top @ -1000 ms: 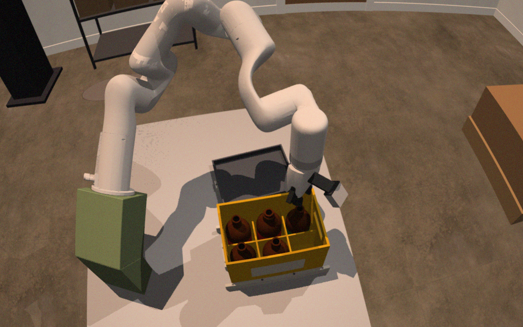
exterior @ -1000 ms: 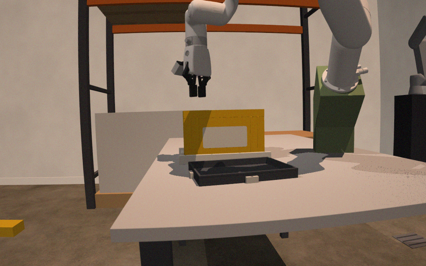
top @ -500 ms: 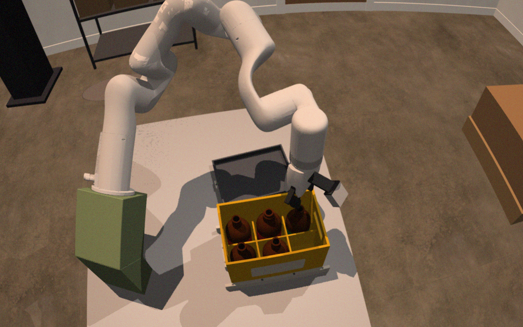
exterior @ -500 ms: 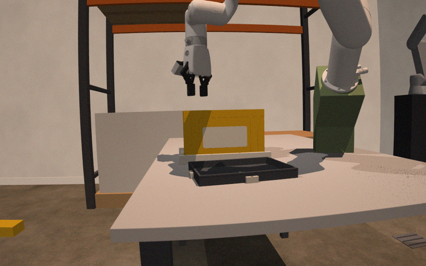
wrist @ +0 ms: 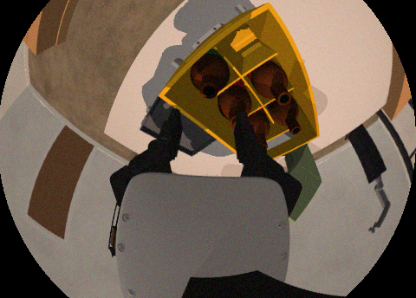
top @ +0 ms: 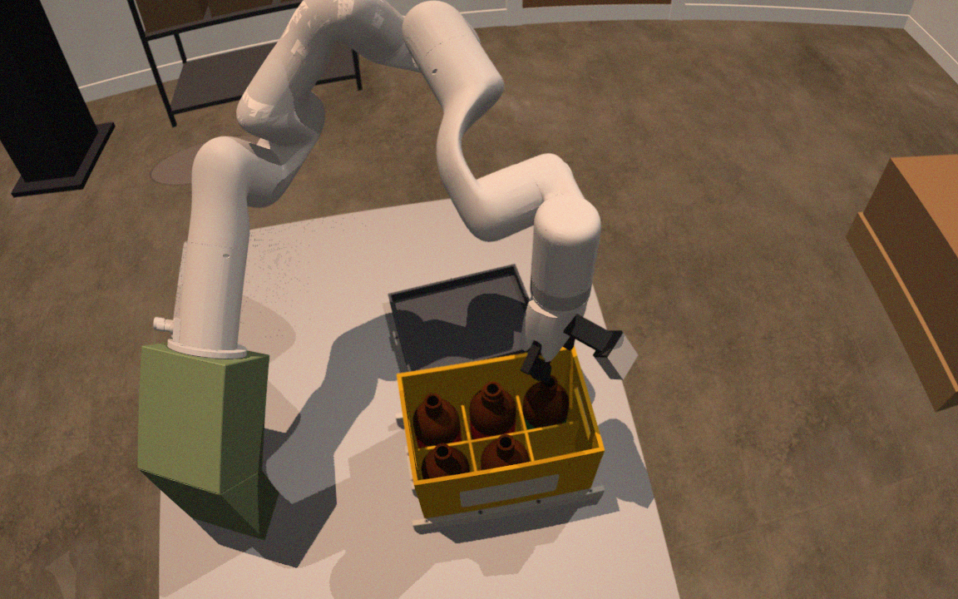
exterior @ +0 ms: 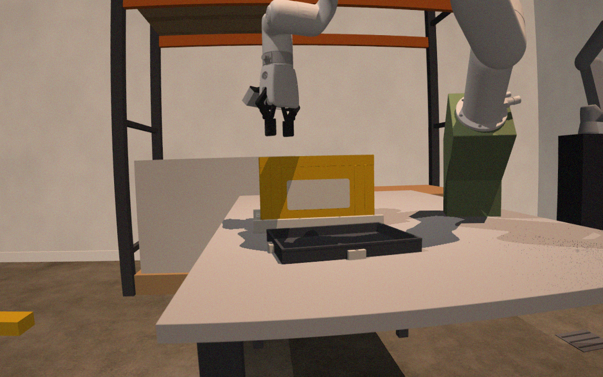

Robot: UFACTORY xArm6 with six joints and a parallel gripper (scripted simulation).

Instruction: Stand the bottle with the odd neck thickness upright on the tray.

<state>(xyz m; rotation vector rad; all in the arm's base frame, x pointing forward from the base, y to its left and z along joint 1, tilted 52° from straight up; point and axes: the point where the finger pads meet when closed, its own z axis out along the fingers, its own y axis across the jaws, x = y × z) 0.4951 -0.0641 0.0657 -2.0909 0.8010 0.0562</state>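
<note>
Right now the glass bottle is 15 cm below my hand, 8 cm behind it and 1 cm to the right of it. Also, from my hand: yellow crate (16 cm below, 8 cm behind, 6 cm to the right); then dark tray (23 cm below, 22 cm to the left, 13 cm behind).
</note>
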